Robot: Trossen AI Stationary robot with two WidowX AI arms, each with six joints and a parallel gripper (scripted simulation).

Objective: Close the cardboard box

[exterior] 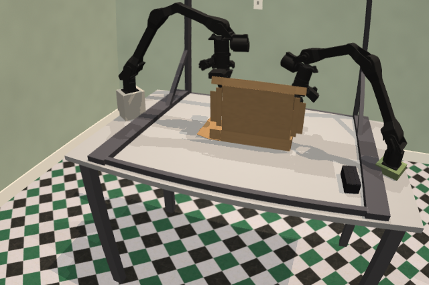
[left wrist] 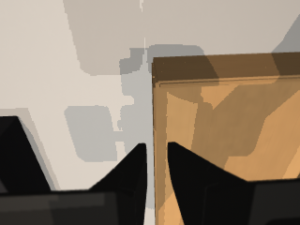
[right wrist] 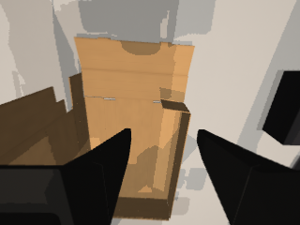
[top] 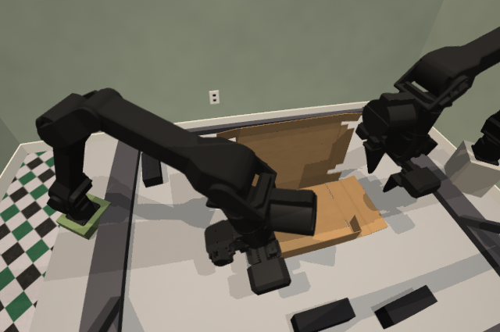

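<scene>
Now: right hand 30 mm past the corner flap, 20 mm to the right of it and 160 mm above it.
</scene>
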